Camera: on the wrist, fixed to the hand. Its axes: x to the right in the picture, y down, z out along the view.
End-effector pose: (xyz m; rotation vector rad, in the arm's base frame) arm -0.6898 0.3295 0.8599 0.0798 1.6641 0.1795
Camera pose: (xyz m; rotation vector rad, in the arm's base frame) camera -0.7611 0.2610 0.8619 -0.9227 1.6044 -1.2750
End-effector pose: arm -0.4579 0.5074 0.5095 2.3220 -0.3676 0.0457
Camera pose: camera -0.4398 0.6043 0.5179 2.3135 1.6095 -0.3162
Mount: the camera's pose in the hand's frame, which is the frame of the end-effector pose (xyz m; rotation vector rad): -0.0056 -0.0633 -0.0758 0.3678 0.2728 -1.4924
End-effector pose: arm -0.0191 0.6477 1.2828 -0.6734 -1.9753 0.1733
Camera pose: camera 0.0235 0.5797 1.3406 1.0076 -1.6434 -0.4363
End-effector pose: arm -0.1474 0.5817 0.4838 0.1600 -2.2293 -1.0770
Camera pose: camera -0.1077 0.4924 0.4686 2.1927 -1.8016 -1.1019
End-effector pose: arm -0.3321 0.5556 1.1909 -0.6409 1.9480 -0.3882
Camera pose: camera -0.3813 0.5072 1.2618 -1.7609 1.2053 -1.7358
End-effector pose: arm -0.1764 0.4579 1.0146 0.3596 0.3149 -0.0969
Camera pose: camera -0.2127 0.4264 0.9282 0.4352 0.7898 -1.5959
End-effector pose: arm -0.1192 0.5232 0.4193 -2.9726 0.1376 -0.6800
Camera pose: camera -0.1531 0.5815 0.4916 -2.1074 -2.0063 -0.9671
